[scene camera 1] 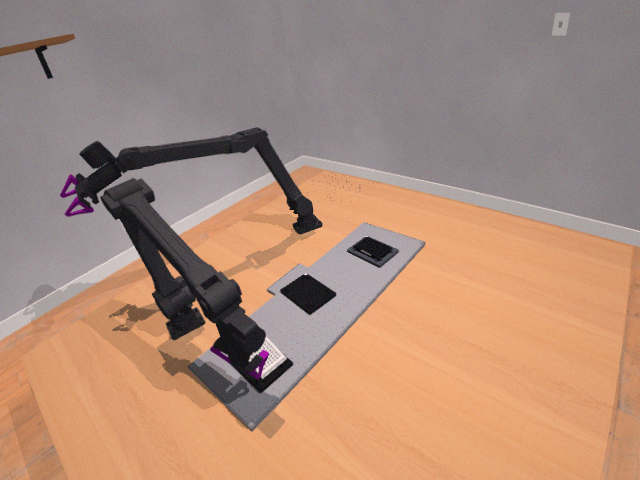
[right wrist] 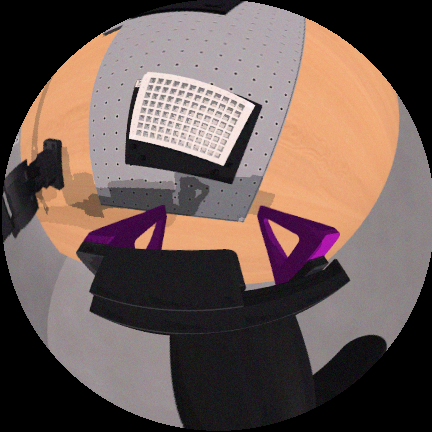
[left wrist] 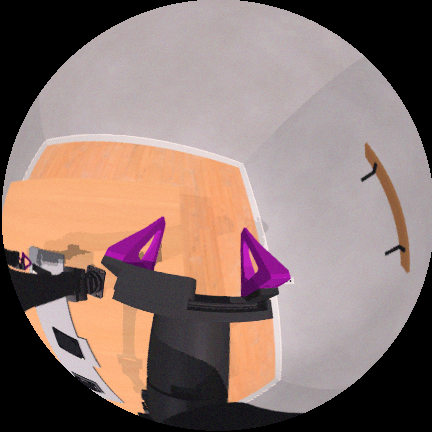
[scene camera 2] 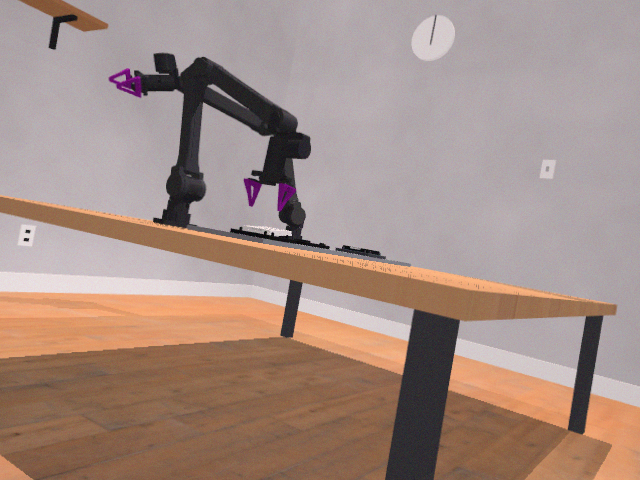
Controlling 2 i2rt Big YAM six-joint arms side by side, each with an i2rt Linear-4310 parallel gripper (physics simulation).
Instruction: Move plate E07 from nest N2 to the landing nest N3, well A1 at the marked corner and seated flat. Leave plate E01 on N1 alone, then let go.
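A white well plate (scene camera 1: 277, 356) (scene camera 2: 263, 228) (right wrist: 192, 120) lies on a black nest (scene camera 1: 282, 370) (right wrist: 150, 157) at the board's near end. More black shows along two of its sides in the right wrist view. A flat black square piece (scene camera 1: 308, 292) (left wrist: 68, 341) lies mid-board. A dark raised nest (scene camera 1: 382, 262) with a black inner piece stands at the far end. I cannot read E01, E07, N1, N2, N3 or the A1 mark. My right gripper (scene camera 1: 240, 366) (scene camera 2: 266, 207) (right wrist: 213, 210) is open, pointing down above the white plate's end. My left gripper (scene camera 1: 64, 205) (scene camera 2: 113, 81) (left wrist: 203, 225) is open and empty, high and far away.
A grey perforated board (scene camera 1: 343, 304) (right wrist: 272, 65) carries the nests on the wooden table (scene camera 1: 465, 335). The left forearm (scene camera 1: 180, 150) passes behind and above the right arm. A wall shelf (scene camera 1: 38, 44) (left wrist: 392, 200) is at upper left in scene camera 1.
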